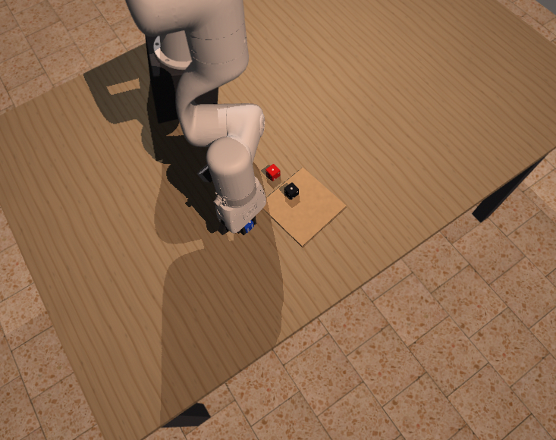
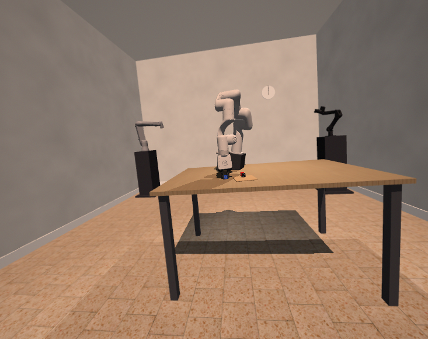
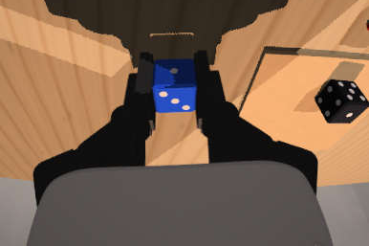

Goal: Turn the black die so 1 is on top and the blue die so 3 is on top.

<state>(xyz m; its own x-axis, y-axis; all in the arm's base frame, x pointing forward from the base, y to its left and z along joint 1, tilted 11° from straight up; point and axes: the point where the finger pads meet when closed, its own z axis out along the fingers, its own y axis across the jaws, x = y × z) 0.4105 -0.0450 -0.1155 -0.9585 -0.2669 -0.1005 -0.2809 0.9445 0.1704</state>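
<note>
Right now my hand is 130 mm to the right of the tan mat, 20 mm short of it and 20 mm above it. Round my hand: red die: 120 mm to the left, 80 mm behind, 10 mm below; then blue die: 10 mm below; then black die: 130 mm to the left, 10 mm behind.
</note>
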